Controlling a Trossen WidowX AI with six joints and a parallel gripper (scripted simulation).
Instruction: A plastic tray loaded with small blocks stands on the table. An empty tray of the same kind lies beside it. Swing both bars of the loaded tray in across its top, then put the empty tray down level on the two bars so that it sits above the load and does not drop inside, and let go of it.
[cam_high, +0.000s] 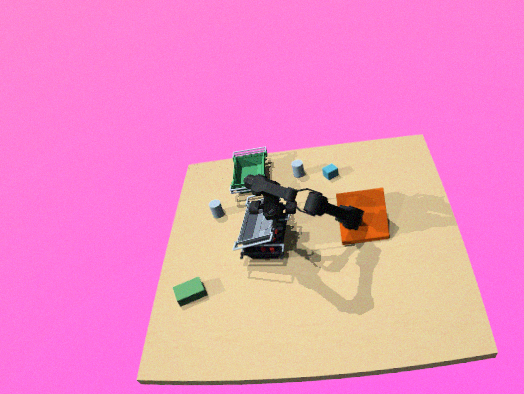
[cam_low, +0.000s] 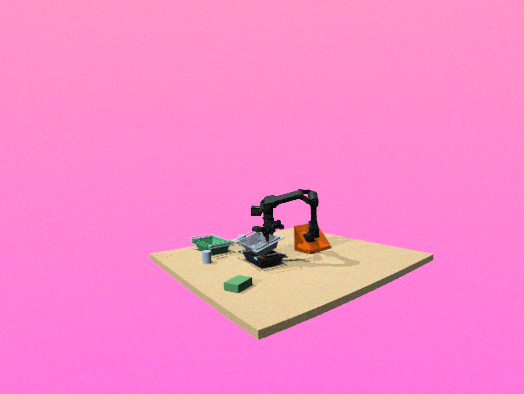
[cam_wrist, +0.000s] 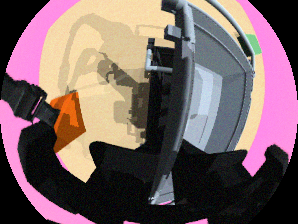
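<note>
The grey tray is 70 mm ahead of my gripper tip and 10 mm above it. Also, from my gripper tip: green block: 350 mm ahead, 290 mm to the left, 90 mm below; blue cube: 410 mm to the right, 210 mm behind, 90 mm below.
</note>
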